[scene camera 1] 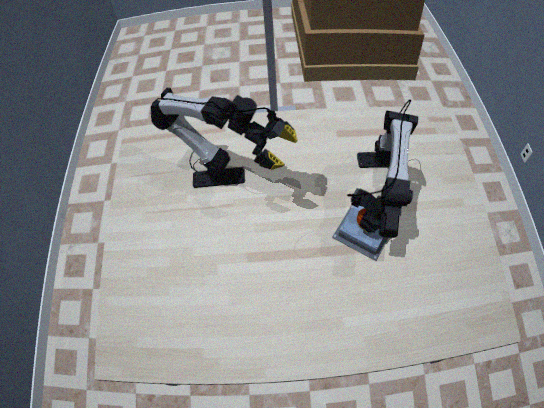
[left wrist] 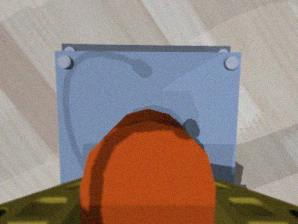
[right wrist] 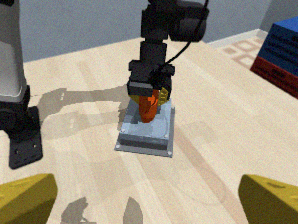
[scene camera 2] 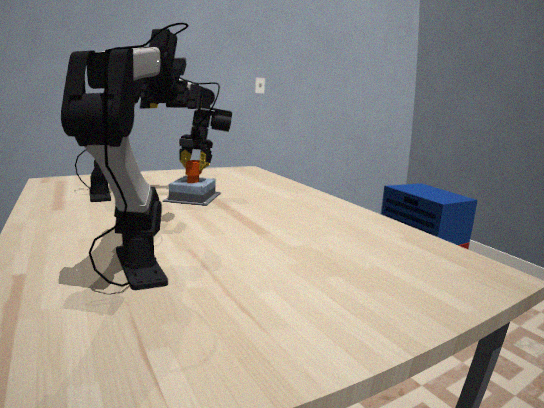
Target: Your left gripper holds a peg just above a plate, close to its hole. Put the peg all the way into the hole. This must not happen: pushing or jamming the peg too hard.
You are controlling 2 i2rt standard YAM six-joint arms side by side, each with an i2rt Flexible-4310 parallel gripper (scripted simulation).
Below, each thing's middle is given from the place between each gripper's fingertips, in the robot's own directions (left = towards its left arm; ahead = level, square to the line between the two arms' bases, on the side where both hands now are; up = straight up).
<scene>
I see the blue-grey plate (scene camera 1: 351,229) 6 cm below my left hand. The rest, counted from my left hand: orange peg (left wrist: 147,161): 2 cm below.
I see the orange peg 15 cm ahead of my right hand (scene camera 2: 175,105), 25 cm to the left of it and 23 cm below it. Round my right hand: blue-grey plate (15 cm ahead, 25 cm to the left, 28 cm below).
</scene>
